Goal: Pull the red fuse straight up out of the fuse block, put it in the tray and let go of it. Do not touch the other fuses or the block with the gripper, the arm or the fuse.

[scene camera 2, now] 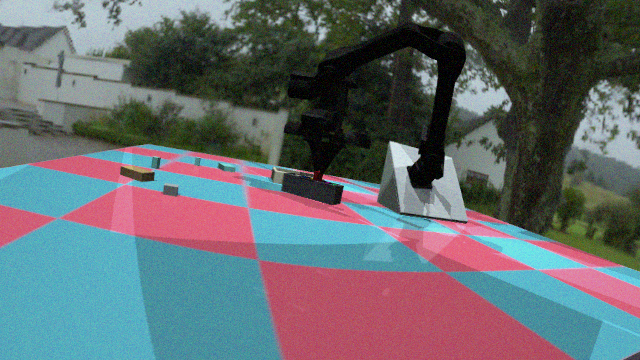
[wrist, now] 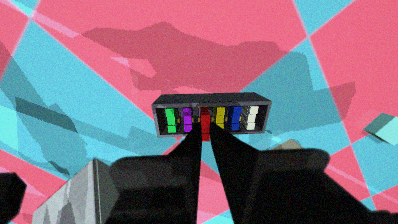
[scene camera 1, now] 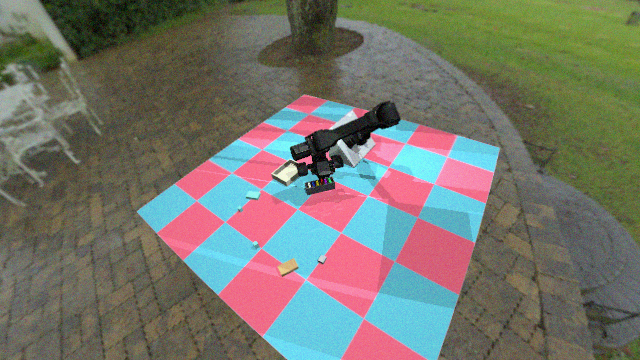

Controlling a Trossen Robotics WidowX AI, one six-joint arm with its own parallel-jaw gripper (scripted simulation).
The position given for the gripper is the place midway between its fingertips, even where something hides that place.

The gripper [scene camera 2: 318, 173] holds a red fuse.
The gripper also shows in the wrist view [wrist: 205, 127] and in scene camera 1 [scene camera 1: 321, 179].
